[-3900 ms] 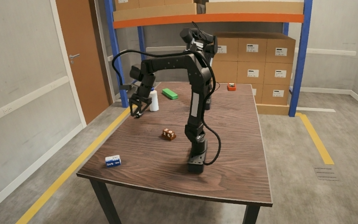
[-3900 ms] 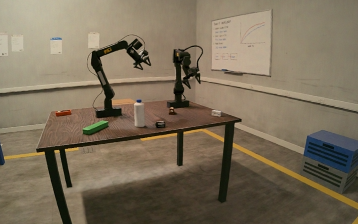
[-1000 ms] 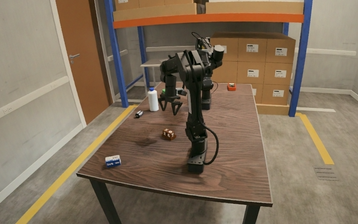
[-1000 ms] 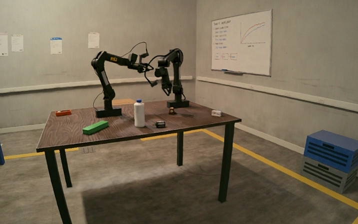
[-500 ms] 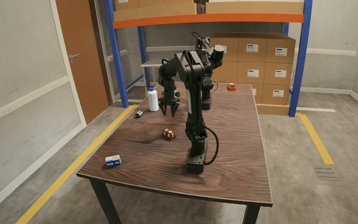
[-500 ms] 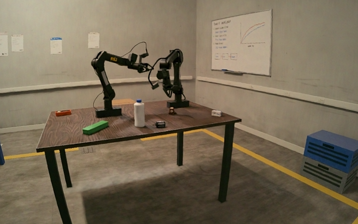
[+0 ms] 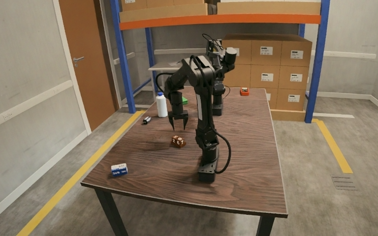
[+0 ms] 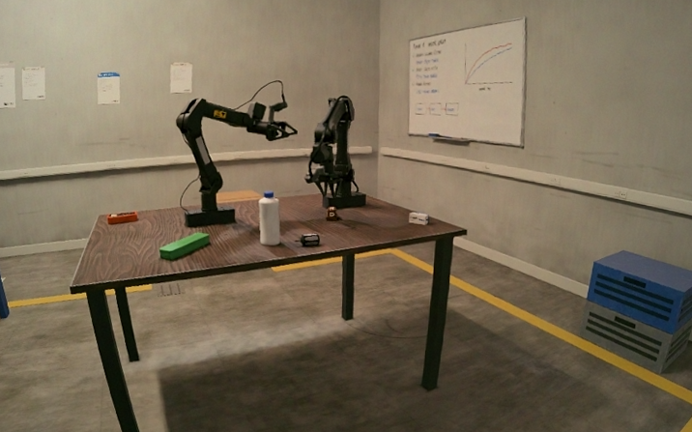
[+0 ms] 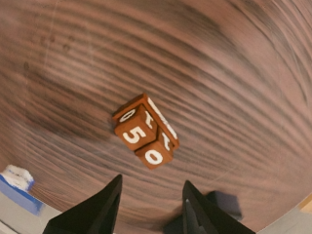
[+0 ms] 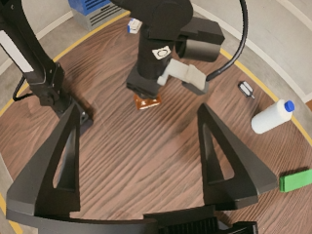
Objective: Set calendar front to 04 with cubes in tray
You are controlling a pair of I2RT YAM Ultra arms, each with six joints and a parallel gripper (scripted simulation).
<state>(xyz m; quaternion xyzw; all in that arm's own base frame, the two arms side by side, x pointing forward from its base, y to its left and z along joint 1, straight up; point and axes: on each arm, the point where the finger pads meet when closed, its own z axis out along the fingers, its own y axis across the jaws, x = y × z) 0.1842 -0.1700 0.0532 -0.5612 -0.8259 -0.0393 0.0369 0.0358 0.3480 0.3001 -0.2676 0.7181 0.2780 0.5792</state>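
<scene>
My left hand is 9 cm above the brown calendar tray and 1 cm short of it. Round my left hand: black item (28 cm ahead, 24 cm to the right, 8 cm below).
</scene>
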